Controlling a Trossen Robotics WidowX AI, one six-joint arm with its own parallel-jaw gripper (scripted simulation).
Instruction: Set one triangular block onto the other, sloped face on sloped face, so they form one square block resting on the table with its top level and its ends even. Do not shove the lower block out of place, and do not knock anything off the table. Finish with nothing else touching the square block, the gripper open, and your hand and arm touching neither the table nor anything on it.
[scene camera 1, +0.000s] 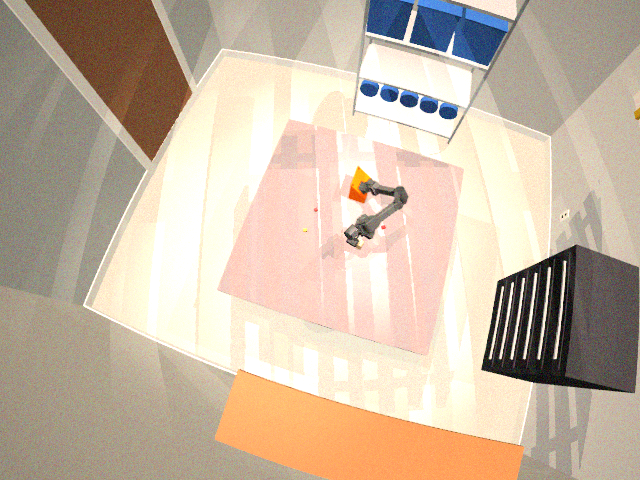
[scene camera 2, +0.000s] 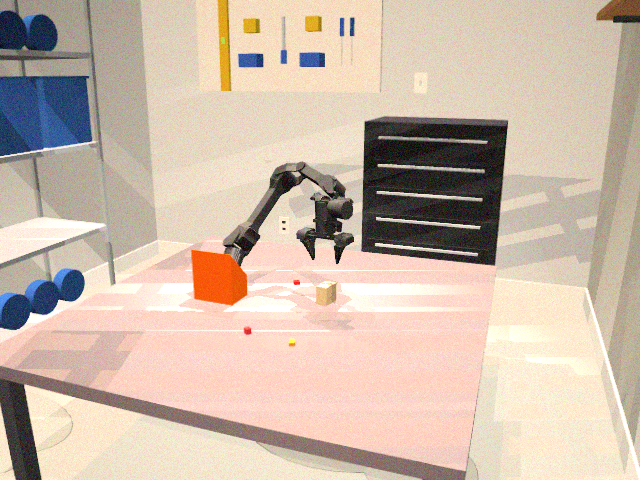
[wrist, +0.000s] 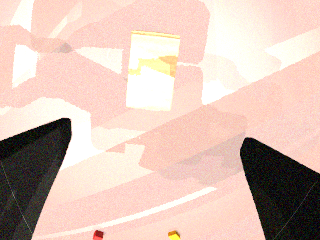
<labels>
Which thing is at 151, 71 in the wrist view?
A tan triangular block.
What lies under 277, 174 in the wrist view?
The gripper.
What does the gripper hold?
Nothing.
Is the gripper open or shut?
Open.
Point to the gripper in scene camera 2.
325, 261
</labels>
